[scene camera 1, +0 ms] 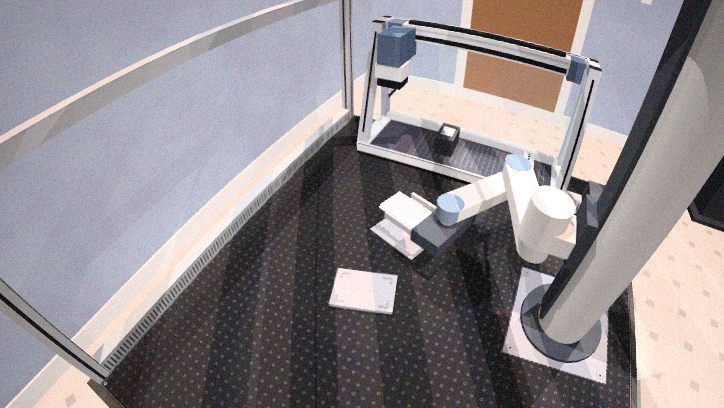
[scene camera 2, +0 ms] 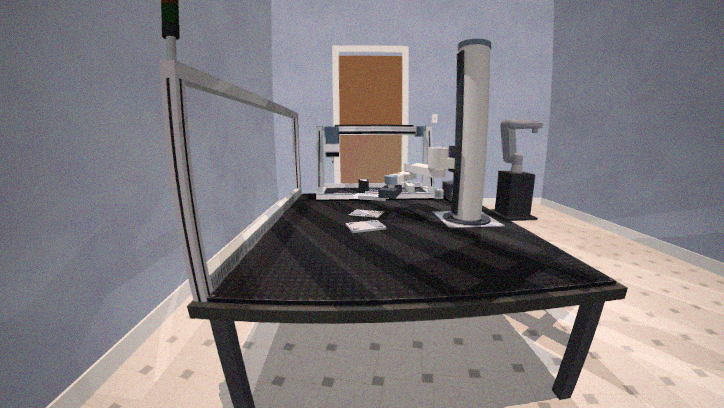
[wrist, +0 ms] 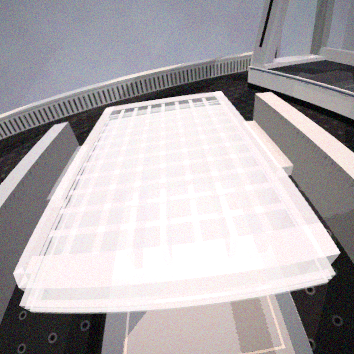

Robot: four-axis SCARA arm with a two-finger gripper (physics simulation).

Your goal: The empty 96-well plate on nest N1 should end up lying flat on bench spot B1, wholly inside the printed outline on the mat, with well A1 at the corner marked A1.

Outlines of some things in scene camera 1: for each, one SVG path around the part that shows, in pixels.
My gripper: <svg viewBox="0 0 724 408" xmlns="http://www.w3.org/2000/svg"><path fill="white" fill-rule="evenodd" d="M413 192L411 199L431 211L432 213L413 228L388 211L385 212L384 217L408 233L412 242L436 258L475 222L477 214L456 224L445 224L437 219L435 215L436 206Z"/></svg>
A white well plate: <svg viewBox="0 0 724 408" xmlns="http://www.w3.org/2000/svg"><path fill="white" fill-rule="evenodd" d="M379 206L381 210L390 212L412 228L432 213L400 191Z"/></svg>
